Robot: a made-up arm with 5 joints.
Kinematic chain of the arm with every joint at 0, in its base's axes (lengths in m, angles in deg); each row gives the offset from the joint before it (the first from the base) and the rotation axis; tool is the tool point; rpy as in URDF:
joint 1: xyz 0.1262 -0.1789 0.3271 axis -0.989 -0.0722 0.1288
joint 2: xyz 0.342 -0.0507 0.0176 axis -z
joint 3: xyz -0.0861 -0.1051 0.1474 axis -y
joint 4: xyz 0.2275 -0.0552 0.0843 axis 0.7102 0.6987 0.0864
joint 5: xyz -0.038 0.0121 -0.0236 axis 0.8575 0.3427 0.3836
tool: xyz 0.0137 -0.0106 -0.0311 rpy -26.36 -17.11 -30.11
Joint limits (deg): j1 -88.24..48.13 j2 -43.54..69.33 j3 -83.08..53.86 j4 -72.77..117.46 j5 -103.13..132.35
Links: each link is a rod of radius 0.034 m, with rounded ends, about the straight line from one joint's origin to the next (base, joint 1, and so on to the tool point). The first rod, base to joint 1, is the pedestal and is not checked.
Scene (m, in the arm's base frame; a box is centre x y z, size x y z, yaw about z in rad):
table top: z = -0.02
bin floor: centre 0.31 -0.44 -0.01 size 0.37 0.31 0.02 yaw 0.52
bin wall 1: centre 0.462 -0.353 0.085 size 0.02 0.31 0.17 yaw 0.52
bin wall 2: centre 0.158 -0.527 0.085 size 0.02 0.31 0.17 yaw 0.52
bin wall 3: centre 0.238 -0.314 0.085 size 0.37 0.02 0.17 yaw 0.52
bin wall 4: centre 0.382 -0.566 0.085 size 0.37 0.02 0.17 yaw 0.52
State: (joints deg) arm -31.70 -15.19 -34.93 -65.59 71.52
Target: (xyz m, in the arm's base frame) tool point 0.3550 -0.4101 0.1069
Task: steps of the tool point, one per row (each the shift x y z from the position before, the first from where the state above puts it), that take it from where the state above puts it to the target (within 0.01 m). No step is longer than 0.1 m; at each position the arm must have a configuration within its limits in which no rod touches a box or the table.
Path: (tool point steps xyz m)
1: -0.0428 -0.0206 0.0144
2: -0.0511 -0.0131 0.0268
3: -0.0562 0.0015 0.0329
4: -0.0570 0.0192 0.0302
5: 0.0024 -0.0140 -0.0433
6: -0.0037 -0.0095 -0.0447
7: -0.0102 -0.0035 -0.0468
8: -0.0166 0.0042 -0.0481
9: -0.0222 0.0136 -0.0476

